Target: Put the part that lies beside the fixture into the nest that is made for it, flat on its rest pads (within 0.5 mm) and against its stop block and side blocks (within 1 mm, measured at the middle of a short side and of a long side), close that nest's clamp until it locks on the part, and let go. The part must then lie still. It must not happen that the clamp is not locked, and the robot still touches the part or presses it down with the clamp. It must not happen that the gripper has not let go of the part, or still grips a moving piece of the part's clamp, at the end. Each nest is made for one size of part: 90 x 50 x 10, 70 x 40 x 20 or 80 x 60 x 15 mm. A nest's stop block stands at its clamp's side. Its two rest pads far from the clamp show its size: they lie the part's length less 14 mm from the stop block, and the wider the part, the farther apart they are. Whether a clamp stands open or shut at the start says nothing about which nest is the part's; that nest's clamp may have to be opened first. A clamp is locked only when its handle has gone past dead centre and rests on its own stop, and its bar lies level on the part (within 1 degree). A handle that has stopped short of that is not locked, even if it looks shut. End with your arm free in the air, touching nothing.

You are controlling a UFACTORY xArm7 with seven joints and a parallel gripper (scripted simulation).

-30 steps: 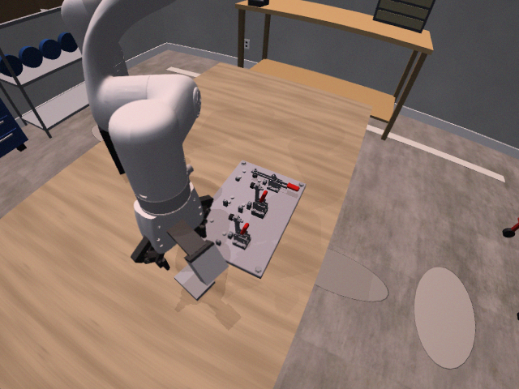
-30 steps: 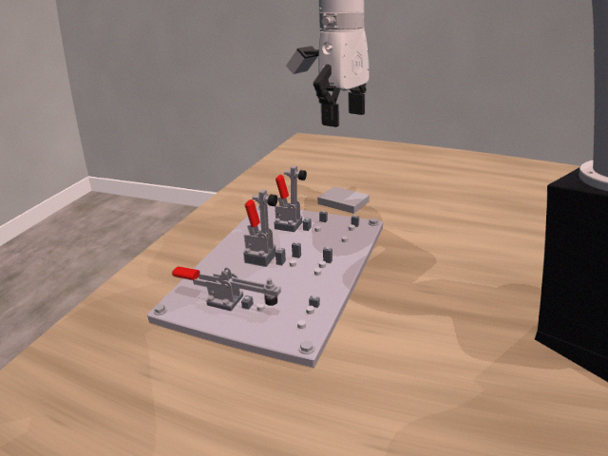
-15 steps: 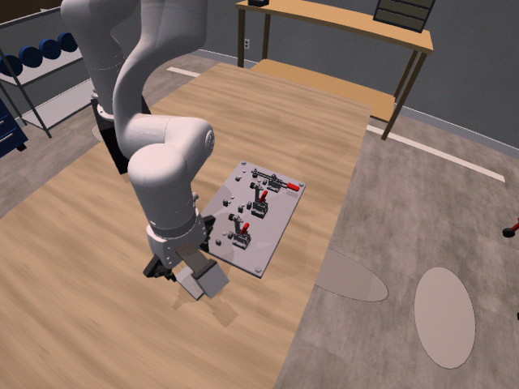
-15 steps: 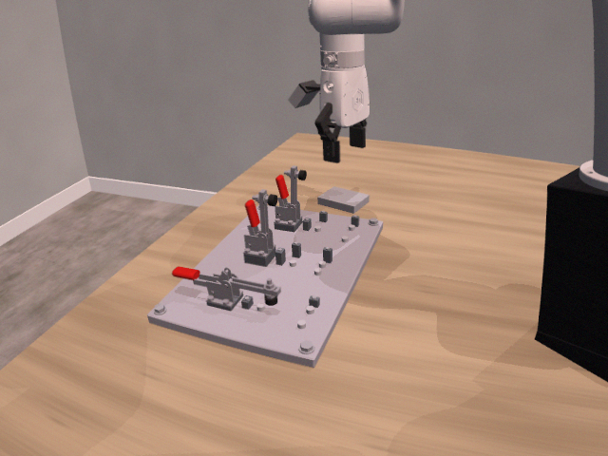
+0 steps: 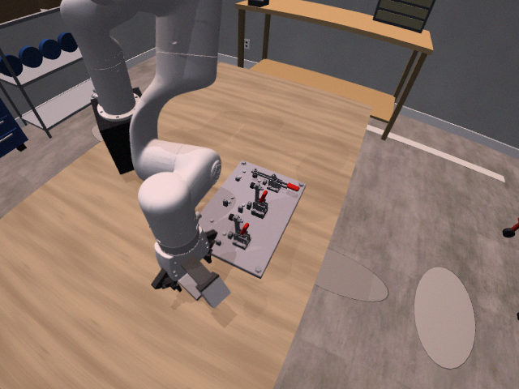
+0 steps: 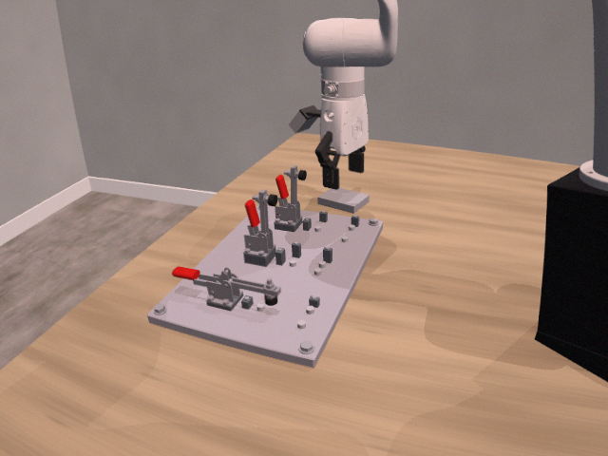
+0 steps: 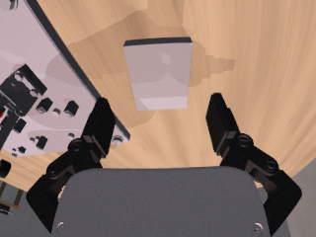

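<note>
Right now the grey part is 5 cm below my hand. Also, from my hand: grey fixture plate: 7 cm ahead, 24 cm to the left, 5 cm below; then clamp: 9 cm ahead, 24 cm to the left, 1 cm above.
</note>
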